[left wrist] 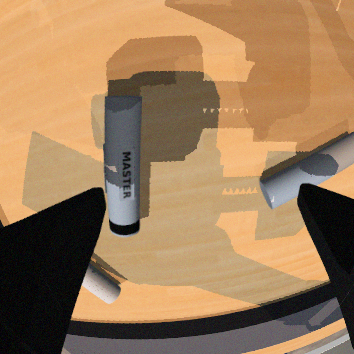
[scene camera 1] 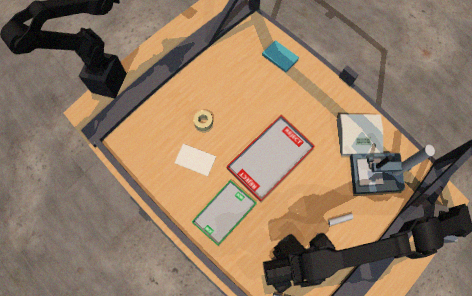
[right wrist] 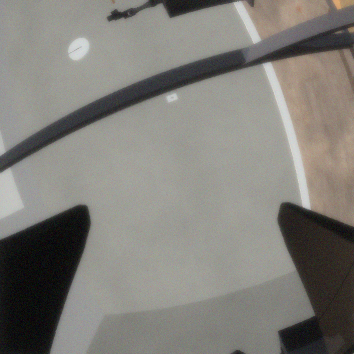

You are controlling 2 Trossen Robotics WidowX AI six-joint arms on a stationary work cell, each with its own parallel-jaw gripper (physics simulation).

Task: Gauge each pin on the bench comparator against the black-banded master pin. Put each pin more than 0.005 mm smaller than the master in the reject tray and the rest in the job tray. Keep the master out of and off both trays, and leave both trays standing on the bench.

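Places are measured from the left arm's base along level axes (x right, y down, z ahead), in millimetres.
Pixels of known places: left gripper, fingertip midpoint: [left wrist: 205, 195]; right gripper, fingertip midpoint: [right wrist: 185, 214]; right arm's base at its link origin: [scene camera 1: 97, 65].
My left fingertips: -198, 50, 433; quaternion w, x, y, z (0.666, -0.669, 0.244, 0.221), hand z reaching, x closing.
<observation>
Ahead of a thing's pixels: the offset from my left fingertips to its top centre, as dx, dy, dz. "pt": to the spot under its first point.
The master pin @[-29, +16, +28] [left wrist: 123, 135], black-banded and marked MASTER, lies on the bench in the left wrist view. My left gripper [left wrist: 205, 195] is open above the bench; the master lies beyond the fingertip at the picture's left. One pin @[+59, +17, -45] [left wrist: 285, 187] lies partly behind the other finger, and another pin @[-114, +17, -1] [left wrist: 105, 287] shows its end below. A further pin @[+153, +17, -106] [scene camera 1: 341, 219] lies below the comparator @[pt +264, +5, -200] [scene camera 1: 377, 189]. The red-rimmed reject tray @[+287, +15, +141] [scene camera 1: 270, 158] and green-rimmed job tray @[+90, +20, +233] [scene camera 1: 225, 212] stand with no pins visible in them. My right gripper [right wrist: 185, 214] is open and empty, away from the bench.
The readout box @[pt +431, -15, -81] [scene camera 1: 352, 127] stands beside the comparator; its digits are too small to read. A teal block @[+642, +18, +189] [scene camera 1: 280, 56], a tape roll @[+345, +7, +370] [scene camera 1: 203, 120] and a white card @[+223, +34, +360] [scene camera 1: 195, 159] lie on the bench. Dark frame rails edge the bench. The left arm [scene camera 1: 360, 253] covers the lower right part.
</observation>
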